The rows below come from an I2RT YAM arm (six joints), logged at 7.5 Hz.
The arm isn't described. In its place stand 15 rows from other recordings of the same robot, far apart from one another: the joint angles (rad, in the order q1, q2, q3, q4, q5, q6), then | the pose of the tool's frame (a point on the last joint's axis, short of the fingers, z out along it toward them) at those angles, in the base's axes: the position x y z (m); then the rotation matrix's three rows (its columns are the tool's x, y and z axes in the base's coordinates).
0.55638, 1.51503, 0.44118, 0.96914, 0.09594, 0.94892 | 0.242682 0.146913 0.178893; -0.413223 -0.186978 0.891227; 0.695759 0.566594 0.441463; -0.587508 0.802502 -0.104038
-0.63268, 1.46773, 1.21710, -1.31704, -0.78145, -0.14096 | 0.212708 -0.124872 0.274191; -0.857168 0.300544 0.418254; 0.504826 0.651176 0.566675; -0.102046 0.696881 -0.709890
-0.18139, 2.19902, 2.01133, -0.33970, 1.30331, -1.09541 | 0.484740 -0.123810 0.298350; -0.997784 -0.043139 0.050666; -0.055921 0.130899 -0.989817; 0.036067 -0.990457 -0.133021
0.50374, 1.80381, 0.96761, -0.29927, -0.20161, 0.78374 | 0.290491 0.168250 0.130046; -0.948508 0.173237 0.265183; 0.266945 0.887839 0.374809; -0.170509 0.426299 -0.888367
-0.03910, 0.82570, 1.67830, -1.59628, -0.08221, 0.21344 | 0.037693 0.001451 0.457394; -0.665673 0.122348 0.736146; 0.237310 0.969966 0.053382; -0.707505 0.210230 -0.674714
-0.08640, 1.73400, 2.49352, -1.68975, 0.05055, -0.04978 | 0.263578 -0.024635 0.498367; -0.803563 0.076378 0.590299; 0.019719 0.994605 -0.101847; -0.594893 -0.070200 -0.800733
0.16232, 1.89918, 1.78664, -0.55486, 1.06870, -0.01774 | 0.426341 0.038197 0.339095; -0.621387 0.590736 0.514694; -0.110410 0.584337 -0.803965; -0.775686 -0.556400 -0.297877
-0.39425, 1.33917, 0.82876, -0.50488, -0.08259, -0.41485 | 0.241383 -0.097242 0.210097; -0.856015 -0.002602 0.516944; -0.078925 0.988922 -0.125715; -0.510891 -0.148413 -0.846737
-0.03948, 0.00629, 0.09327, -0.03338, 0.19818, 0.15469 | 0.103254 -0.011093 0.202053; 0.089123 0.224091 0.970485; 0.147655 0.960623 -0.235373; -0.985015 0.164275 0.052526
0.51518, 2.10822, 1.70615, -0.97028, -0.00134, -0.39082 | 0.370419 0.209779 0.192178; -0.601021 -0.780749 0.170897; -0.778052 0.620461 0.098298; -0.182781 -0.073888 -0.980373
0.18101, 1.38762, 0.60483, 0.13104, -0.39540, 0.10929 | 0.265943 0.062611 0.178019; -0.644084 -0.399487 0.652354; -0.015547 0.859461 0.510964; -0.764796 0.318962 -0.559777
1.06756, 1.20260, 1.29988, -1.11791, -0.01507, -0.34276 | 0.105768 0.193240 0.349896; -0.091520 -0.966719 0.238911; -0.863064 0.196682 0.465227; -0.496734 -0.163618 -0.852341
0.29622, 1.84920, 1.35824, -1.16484, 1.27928, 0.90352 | 0.325342 0.063644 0.220811; -0.716755 0.648535 0.256253; 0.017287 0.383892 -0.923216; -0.697111 -0.657290 -0.286367
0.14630, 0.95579, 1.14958, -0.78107, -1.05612, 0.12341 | 0.166366 0.055838 0.384474; -0.641088 -0.715151 0.278506; -0.033217 0.388405 0.920890; -0.766748 0.581120 -0.272757
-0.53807, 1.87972, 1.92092, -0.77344, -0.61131, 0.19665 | 0.370521 -0.197336 0.366083; -0.552623 0.164292 0.817078; 0.516139 0.837217 0.180744; -0.654376 0.521609 -0.547463
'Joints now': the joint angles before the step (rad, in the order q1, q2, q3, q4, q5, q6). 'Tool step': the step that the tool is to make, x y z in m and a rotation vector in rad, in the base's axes. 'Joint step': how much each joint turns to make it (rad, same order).
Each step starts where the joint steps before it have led.
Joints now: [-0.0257, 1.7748, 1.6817, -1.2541, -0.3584, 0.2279]
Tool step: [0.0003, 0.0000, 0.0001, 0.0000, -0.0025, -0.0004]
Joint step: [0.0000, 0.0001, 0.0003, 0.0025, 0.0000, 0.0005]
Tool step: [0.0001, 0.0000, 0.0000, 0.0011, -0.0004, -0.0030]
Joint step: [0.0000, -0.0003, -0.0005, 0.0018, -0.0004, 0.0034]
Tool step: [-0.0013, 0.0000, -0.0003, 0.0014, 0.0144, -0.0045]
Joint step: [-0.0001, 0.0001, 0.0002, -0.0128, 0.0000, 0.0048]
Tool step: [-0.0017, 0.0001, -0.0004, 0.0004, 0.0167, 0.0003]
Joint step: [0.0002, 0.0002, 0.0001, -0.0167, 0.0000, -0.0001]
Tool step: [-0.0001, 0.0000, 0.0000, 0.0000, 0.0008, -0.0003]
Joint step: [0.0000, -0.0001, -0.0001, -0.0007, 0.0001, 0.0003]
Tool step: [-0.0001, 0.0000, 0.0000, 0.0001, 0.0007, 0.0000]
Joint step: [0.0000, -0.0001, -0.0001, -0.0007, -0.0001, 0.0000]
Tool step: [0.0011, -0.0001, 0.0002, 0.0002, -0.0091, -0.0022]
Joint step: [-0.0002, 0.0002, 0.0002, 0.0099, 0.0000, 0.0022]
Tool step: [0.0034, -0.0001, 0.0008, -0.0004, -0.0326, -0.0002]
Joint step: [-0.0001, -0.0001, 0.0000, 0.0326, -0.0004, 0.0002]
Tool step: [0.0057, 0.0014, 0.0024, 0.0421, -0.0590, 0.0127]
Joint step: [0.0001, -0.0004, 0.0002, 0.0570, -0.0454, -0.0006]
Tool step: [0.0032, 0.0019, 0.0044, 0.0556, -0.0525, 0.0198]
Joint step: [0.0001, -0.0056, 0.0006, 0.0446, -0.0602, -0.0007]
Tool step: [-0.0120, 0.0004, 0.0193, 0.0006, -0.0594, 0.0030]
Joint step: [0.0000, -0.0579, 0.0002, 0.0002, -0.0031, -0.0023]
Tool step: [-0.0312, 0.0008, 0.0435, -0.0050, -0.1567, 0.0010]
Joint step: [0.0000, -0.1377, -0.0004, 0.0189, 0.0004, -0.0015]
